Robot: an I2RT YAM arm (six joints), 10 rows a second.
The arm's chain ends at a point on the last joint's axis. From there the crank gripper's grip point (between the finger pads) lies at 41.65 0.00 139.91 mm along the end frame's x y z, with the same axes.
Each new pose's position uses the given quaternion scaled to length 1; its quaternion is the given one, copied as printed.
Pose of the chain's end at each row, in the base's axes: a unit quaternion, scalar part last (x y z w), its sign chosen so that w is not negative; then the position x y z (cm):
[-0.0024 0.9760 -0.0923 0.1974 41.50 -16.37 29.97]
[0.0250 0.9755 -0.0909 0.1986 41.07 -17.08 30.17]
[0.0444 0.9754 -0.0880 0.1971 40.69 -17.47 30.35]
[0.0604 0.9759 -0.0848 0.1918 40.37 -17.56 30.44]
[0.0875 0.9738 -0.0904 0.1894 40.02 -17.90 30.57]
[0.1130 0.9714 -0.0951 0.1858 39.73 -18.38 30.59]
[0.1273 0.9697 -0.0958 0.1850 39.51 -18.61 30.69]
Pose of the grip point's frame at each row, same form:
[-0.0024 0.9760 -0.0923 0.1974 43.06 -19.05 15.70]
[0.0250 0.9755 -0.0909 0.1986 42.60 -19.65 15.88]
[0.0444 0.9754 -0.0880 0.1971 42.14 -19.90 16.03]
[0.0604 0.9759 -0.0848 0.1918 41.64 -19.84 16.08]
[0.0875 0.9738 -0.0904 0.1894 41.16 -20.26 16.21]
[0.1130 0.9714 -0.0951 0.1858 40.71 -20.79 16.23]
[0.1273 0.9697 -0.0958 0.1850 40.44 -20.99 16.32]

